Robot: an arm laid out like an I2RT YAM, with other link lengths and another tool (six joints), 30 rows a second.
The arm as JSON. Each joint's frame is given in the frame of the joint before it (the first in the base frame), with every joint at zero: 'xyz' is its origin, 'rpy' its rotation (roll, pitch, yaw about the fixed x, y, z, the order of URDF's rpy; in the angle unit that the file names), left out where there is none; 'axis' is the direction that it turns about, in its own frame. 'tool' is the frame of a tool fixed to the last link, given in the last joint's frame.
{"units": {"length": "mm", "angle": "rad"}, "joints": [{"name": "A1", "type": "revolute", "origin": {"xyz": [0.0, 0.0, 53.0]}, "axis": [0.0, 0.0, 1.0]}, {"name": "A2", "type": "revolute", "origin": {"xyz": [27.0, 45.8, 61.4], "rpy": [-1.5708, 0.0, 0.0]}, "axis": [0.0, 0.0, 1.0]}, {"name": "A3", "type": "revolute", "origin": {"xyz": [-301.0, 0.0, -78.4], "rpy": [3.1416, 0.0, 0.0]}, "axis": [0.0, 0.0, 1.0]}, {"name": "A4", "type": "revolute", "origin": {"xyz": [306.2, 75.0, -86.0]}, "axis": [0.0, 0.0, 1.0]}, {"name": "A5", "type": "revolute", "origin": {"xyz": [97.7, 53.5, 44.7], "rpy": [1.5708, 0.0, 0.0]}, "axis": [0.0, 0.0, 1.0]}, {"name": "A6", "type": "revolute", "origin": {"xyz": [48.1, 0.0, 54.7], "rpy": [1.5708, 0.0, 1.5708]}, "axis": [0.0, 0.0, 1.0]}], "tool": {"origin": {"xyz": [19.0, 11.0, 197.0], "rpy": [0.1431, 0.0, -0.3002]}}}
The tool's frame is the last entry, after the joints.
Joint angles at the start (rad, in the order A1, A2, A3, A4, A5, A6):
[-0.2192, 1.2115, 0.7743, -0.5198, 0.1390, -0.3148]
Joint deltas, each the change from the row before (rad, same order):
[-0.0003, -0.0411, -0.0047, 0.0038, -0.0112, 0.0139]
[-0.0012, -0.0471, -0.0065, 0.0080, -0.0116, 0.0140]
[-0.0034, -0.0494, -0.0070, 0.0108, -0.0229, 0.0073]
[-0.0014, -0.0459, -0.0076, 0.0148, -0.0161, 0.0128]
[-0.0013, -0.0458, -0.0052, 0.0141, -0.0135, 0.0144]
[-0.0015, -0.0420, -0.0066, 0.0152, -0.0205, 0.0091]
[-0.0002, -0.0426, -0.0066, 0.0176, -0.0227, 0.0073]
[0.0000, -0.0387, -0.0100, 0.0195, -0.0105, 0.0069]
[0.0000, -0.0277, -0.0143, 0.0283, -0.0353, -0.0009]
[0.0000, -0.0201, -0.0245, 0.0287, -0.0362, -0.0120]
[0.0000, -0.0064, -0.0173, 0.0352, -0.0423, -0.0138]
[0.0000, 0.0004, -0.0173, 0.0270, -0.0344, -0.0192]
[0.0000, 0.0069, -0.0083, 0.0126, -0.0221, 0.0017]
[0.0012, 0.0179, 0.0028, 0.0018, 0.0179, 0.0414]
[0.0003, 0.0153, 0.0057, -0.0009, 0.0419, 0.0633]
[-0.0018, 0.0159, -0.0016, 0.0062, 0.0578, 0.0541]
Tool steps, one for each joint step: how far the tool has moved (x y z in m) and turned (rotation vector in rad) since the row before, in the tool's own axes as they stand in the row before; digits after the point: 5 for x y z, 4 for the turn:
[0.00448, -0.00980, -0.00931, 0.0390, 0.0163, 0.0173]
[0.00578, -0.01152, -0.01039, 0.0460, 0.0207, 0.0181]
[0.00491, -0.01391, -0.01035, 0.0553, 0.0139, 0.0135]
[0.00524, -0.01374, -0.00939, 0.0526, 0.0184, 0.0158]
[0.00611, -0.01469, -0.00979, 0.0528, 0.0209, 0.0163]
[0.00372, -0.01452, -0.00825, 0.0532, 0.0115, 0.0112]
[0.00312, -0.01628, -0.00816, 0.0575, 0.0094, 0.0079]
[0.00411, -0.01281, -0.00699, 0.0468, 0.0164, 0.0054]
[-0.00254, -0.01319, -0.00252, 0.0538, -0.0095, 0.0001]
[-0.00675, -0.00593, 0.00051, 0.0394, -0.0204, -0.0102]
[-0.00670, -0.00829, 0.00328, 0.0427, -0.0255, -0.0123]
[-0.00735, -0.00281, 0.00404, 0.0262, -0.0267, -0.0167]
[-0.00589, 0.00039, 0.00348, 0.0098, -0.0194, 0.0049]
[0.00112, 0.00661, 0.00281, -0.0201, 0.0134, 0.0414]
[0.00706, 0.00813, 0.00079, -0.0291, 0.0404, 0.0593]
[0.01089, 0.01175, 0.00098, -0.0355, 0.0563, 0.0482]

